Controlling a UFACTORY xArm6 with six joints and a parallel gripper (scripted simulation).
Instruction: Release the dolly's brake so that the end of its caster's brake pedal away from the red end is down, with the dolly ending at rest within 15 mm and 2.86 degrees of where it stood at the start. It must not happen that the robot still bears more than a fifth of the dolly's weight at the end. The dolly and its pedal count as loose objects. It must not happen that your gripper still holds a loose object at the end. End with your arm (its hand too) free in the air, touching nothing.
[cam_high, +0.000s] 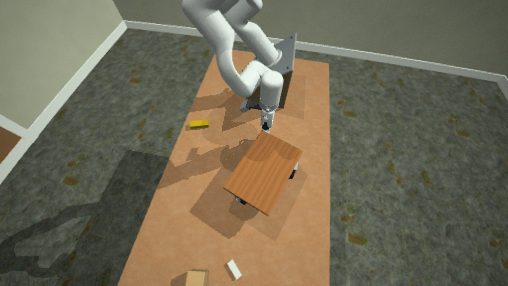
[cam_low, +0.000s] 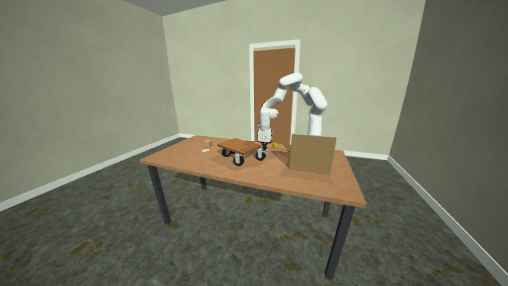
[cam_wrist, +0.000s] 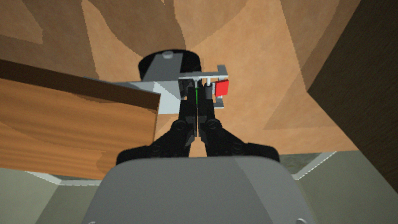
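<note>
Now: hand 30 mm above the brake pedal and 10 mm past it. Also, from my hand: cardboard box 630 mm ahead, 170 mm to the right, 90 mm below; then yellow block 340 mm to the right, 110 mm below, 30 mm behind; then white block 580 mm ahead, 110 mm below, 40 mm to the right.
</note>
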